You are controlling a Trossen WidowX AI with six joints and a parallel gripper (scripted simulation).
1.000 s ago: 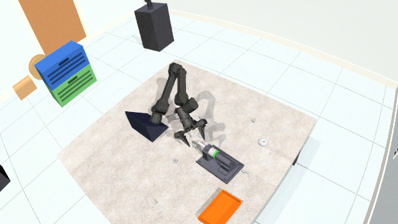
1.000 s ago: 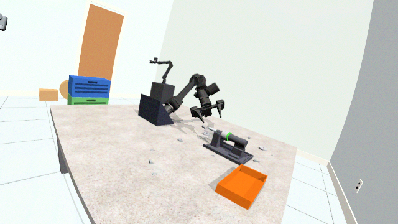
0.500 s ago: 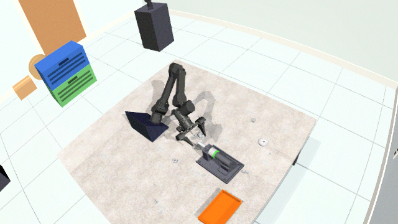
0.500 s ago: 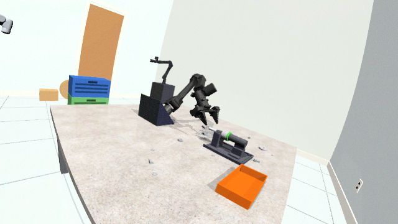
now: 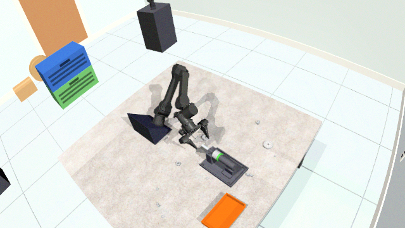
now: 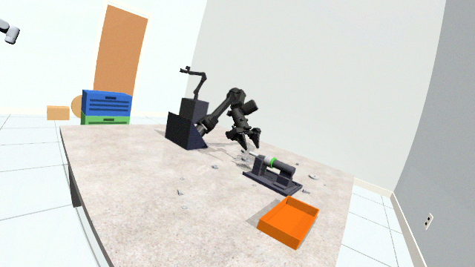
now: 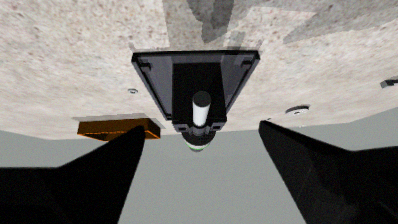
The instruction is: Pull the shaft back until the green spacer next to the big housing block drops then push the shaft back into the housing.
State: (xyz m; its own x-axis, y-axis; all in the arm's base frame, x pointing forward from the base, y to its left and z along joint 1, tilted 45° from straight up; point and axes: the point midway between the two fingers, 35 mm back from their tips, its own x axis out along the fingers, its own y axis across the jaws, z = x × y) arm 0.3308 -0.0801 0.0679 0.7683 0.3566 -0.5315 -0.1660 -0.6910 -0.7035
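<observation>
Right now the shaft is 90 mm ahead of my gripper tip, 20 mm to the right of it and 20 mm below it. The rest, counted from my gripper tip: green spacer: 120 mm ahead, 20 mm to the right, 20 mm below; orange tray: 300 mm ahead, 270 mm to the right, 90 mm below.
</observation>
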